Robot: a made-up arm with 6 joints.
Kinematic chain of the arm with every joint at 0, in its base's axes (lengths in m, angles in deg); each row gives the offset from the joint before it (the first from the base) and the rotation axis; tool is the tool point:
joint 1: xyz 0 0 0.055 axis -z
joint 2: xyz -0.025 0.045 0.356 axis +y
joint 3: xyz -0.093 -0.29 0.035 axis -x
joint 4: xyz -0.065 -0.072 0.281 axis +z
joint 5: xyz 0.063 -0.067 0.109 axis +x
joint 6: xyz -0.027 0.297 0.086 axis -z
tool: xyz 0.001 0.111 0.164
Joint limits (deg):
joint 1: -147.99..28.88
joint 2: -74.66..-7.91
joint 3: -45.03..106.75
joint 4: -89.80..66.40
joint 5: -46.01..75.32
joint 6: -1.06..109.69
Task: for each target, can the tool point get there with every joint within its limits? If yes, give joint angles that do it. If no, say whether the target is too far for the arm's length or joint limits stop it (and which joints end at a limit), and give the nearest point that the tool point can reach.
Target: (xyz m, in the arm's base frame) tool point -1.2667 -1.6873 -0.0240
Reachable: no: too far | nearest point -0.6888 -0.9176 0.2281 | short by 0.995 m
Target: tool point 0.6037 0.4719 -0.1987
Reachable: no: joint limits stop it (at a limit: joint 1, joint 2, joint 3) | nearest point 0.3467 0.3483 0.0228 | short by 0.361 m
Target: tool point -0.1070 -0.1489 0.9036
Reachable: yes | joints -98.52 -23.06 20.63 -24.25 -11.58 52.21
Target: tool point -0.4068 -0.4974 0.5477
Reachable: yes | joints -95.64 -69.06 71.30 -76.46 32.34 53.40
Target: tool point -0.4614 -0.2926 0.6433
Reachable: yes | joints -97.45 -28.01 63.53 14.94 28.09 52.83
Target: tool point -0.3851 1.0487 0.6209
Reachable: no: joint limits stop it (at a limit: joint 1, joint 5) | nearest point -0.3284 0.7151 0.5669 | short by 0.343 m
